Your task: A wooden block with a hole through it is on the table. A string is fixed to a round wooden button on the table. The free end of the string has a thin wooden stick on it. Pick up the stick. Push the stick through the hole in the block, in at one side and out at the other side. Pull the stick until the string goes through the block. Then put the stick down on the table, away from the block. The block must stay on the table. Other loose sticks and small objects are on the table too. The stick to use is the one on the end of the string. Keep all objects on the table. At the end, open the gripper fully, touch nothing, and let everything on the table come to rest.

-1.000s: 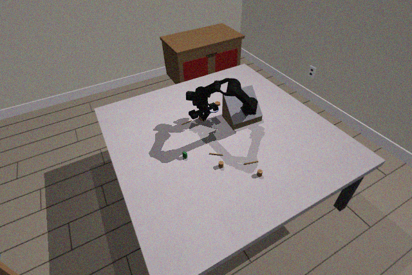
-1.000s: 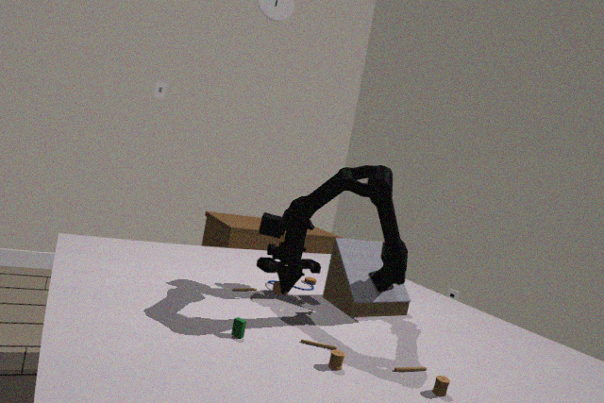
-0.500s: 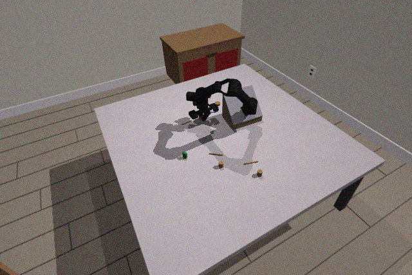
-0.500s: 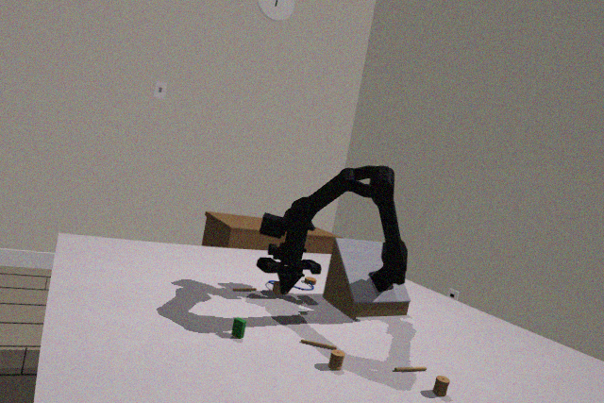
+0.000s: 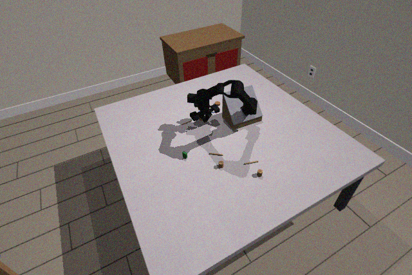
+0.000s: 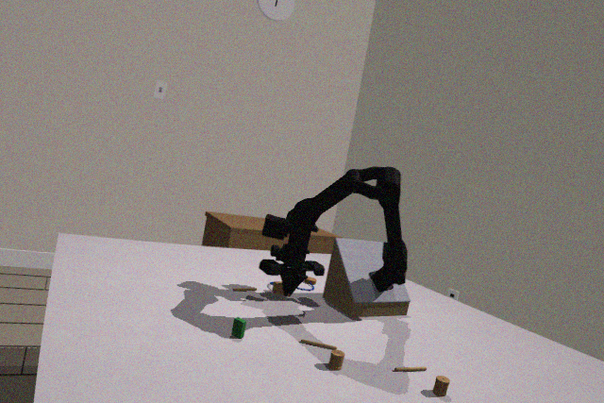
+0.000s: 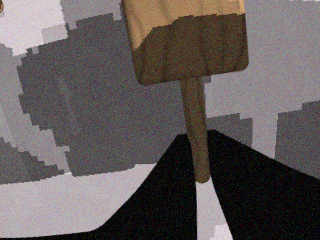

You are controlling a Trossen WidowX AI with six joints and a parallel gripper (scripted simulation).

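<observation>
Right now my gripper tip is 5 cm to the left of the wooden block and 1 cm below it. Round my gripper tip: green cube: 25 cm ahead, 18 cm to the left, 1 cm above; round wooden button: 18 cm behind, 12 cm to the right.
</observation>
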